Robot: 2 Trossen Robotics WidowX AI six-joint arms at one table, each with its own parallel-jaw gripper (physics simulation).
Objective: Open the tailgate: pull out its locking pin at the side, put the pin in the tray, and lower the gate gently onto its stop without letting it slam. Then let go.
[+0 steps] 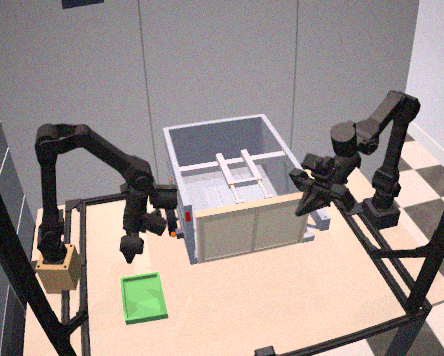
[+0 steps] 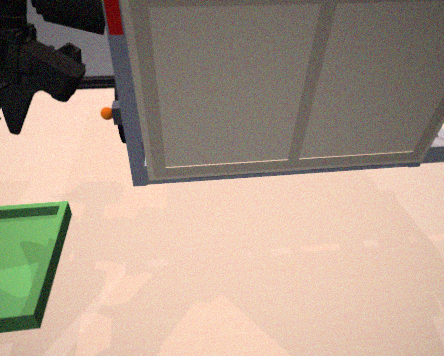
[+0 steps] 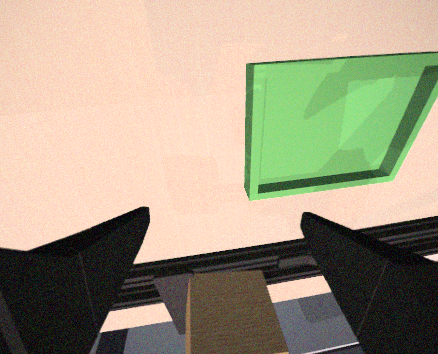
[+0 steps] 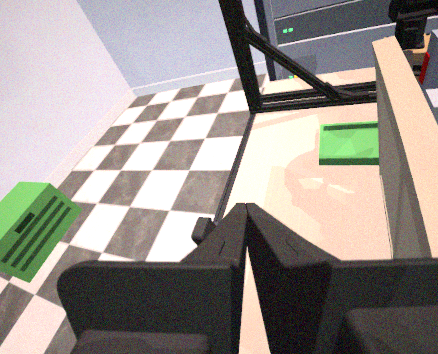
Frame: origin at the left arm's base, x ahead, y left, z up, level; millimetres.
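Where they show: left gripper, fingertip midpoint: point(image 1: 129, 253) point(image 3: 226, 216); right gripper, fingertip midpoint: point(image 1: 296, 215) point(image 4: 244, 211); left arm's base at its link origin: point(image 1: 55, 256) point(image 4: 407, 43); right arm's base at its link origin: point(image 1: 382, 204).
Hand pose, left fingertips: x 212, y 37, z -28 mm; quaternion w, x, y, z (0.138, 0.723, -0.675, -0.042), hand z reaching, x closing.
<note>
Things, the pixels of their top centre, and the offset from my left fingertips. "*": a spot on its surface instead.
- grey cargo box at a spot on its surface: point(image 1: 174, 150) * dx +124, dy +335, dz +119 mm
- green tray at its top centre: point(image 3: 340, 136) point(image 4: 358, 138) point(image 1: 142, 295) dx +35, dy -104, dz -59 mm
- black wheel at its top centre: point(image 1: 169, 206) dx +107, dy +170, dz +23 mm
The tan tailgate point(image 1: 280, 225) point(image 2: 225, 90) point(image 4: 407, 115) stands upright, closing the near end of the grey cargo box point(image 1: 174, 150). The pin's orange knob point(image 1: 173, 234) point(image 2: 106, 113) sticks out at the box's left side, low down; its shaft is hidden. The green tray point(image 1: 146, 319) point(image 2: 53, 265) point(image 3: 253, 130) point(image 4: 348, 161) lies on the table at the left, with no pin in it. My left gripper point(image 1: 144, 246) point(image 2: 40, 116) point(image 3: 226, 216) is open and empty, left of the knob and apart from it. My right gripper point(image 1: 299, 213) point(image 4: 244, 211) is shut and empty, by the tailgate's top right corner.
A black wheel point(image 1: 171, 220) is beside the box's left side. Light bars point(image 1: 225, 170) lie across the box's inside. A wooden block point(image 1: 59, 276) point(image 3: 227, 310) carries the left arm. A black frame point(image 1: 350, 327) edges the table. A green case point(image 4: 37, 225) is on the checkered floor.
</note>
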